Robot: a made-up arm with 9 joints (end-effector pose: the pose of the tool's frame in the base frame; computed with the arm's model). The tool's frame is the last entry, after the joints.
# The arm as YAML. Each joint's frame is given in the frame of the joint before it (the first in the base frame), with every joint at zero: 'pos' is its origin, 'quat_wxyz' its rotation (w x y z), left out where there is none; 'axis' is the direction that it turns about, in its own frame. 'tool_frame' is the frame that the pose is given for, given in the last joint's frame.
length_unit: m
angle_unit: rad
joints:
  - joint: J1
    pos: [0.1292, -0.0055, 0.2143]
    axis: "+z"
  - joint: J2
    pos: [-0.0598, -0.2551, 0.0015]
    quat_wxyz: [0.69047, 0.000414, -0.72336, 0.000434]
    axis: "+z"
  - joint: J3
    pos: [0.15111, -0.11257, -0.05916]
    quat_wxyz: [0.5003, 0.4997, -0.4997, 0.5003]
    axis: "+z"
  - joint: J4
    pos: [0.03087, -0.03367, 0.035]
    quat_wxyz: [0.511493, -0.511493, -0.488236, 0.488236]
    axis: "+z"
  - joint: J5
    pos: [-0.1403, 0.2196, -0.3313]
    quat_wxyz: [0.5, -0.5, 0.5, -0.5]
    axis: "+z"
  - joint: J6
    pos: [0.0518, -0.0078, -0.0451]
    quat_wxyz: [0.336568, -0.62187, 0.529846, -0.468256]
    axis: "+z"
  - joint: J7
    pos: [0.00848, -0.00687, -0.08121]
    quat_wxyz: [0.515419, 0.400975, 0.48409, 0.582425]
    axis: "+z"
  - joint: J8
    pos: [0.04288, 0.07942, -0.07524]
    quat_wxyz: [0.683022, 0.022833, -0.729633, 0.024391]
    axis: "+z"
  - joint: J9
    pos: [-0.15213, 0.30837, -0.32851]
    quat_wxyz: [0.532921, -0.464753, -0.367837, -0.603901]
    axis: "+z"
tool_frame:
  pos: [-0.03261, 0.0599, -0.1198]
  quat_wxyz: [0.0, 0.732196, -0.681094, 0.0]
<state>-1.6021 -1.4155 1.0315 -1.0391 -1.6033 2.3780 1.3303 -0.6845 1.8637</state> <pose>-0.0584 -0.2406 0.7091 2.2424 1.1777 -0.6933</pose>
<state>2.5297 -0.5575 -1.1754 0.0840 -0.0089 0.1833 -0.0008 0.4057 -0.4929</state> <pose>0.3106 0.8174 1.0586 0.5107 -1.1810 0.5629</pose>
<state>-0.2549 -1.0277 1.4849 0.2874 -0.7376 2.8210 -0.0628 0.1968 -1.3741</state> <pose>0.1745 -0.3045 0.2375 -1.5997 0.3887 -0.3858</pose>
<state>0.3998 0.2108 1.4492 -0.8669 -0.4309 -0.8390 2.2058 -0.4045 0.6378</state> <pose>0.1301 -0.7101 -0.2516 -1.7265 -0.3935 1.8126</pose>
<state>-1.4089 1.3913 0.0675 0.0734 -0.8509 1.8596 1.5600 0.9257 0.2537</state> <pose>0.0512 -0.1409 0.3035 0.3207 0.6380 2.7514</pose>
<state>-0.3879 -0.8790 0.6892 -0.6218 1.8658 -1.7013 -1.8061 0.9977 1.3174</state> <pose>0.0310 -0.5331 0.5134 1.0674 1.7705 1.6207</pose>
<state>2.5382 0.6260 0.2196 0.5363 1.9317 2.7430 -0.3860 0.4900 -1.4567</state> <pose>0.5657 -0.1532 0.0571 -1.9056 0.4916 2.2729</pose>
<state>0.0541 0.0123 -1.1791 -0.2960 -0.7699 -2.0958 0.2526 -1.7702 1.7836</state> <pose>0.1915 -0.3291 0.2678 -1.9264 -1.0994 -1.5406</pose>
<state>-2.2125 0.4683 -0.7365 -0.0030 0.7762 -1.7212 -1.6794 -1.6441 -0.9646</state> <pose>0.2486 0.1517 0.2205 1.5937 1.5380 -1.5193</pose>
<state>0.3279 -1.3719 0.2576 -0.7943 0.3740 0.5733 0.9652 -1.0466 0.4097</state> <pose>-0.2204 -0.8892 0.1864 -1.8916 -0.1307 2.0209</pose>
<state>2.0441 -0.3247 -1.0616 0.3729 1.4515 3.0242 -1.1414 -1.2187 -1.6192</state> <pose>0.3073 -0.1517 0.7181 -0.8201 2.7663 -0.2209</pose>
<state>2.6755 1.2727 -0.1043 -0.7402 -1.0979 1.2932 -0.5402 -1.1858 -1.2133</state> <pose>0.4136 -0.5279 0.3602 -0.9220 0.2901 -1.7550</pose>
